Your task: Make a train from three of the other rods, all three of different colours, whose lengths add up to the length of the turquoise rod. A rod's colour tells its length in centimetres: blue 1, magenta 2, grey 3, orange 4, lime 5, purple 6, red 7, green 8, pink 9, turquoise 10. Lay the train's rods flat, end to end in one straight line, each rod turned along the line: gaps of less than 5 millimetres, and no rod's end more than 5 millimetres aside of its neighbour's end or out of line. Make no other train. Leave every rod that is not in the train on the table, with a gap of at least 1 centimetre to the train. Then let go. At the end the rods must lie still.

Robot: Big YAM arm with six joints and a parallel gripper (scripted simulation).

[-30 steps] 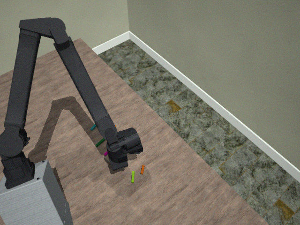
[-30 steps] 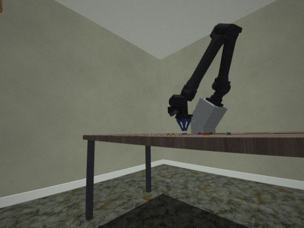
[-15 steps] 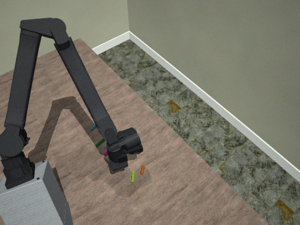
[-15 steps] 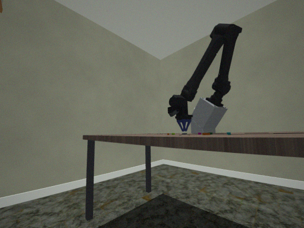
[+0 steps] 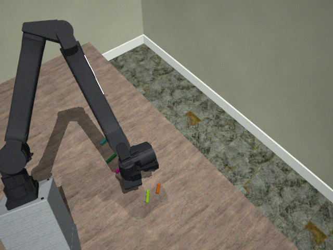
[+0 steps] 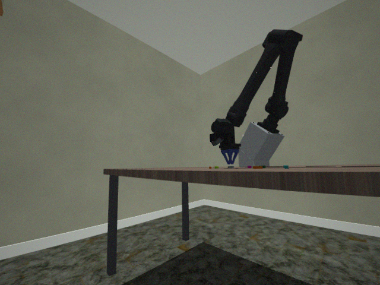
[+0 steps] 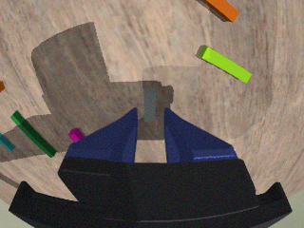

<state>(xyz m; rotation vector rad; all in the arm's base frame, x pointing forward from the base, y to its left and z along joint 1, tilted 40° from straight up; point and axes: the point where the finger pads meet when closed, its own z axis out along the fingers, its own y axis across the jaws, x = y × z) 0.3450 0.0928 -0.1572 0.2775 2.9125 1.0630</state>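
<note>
Now: hand 20 mm above the grey rod. Round my hand: lime rod (70 mm to the right, 30 mm ahead, 20 mm below); magenta rod (90 mm to the left, 30 mm behind, 20 mm below); green rod (160 mm to the left, 20 mm below, 20 mm behind).
</note>
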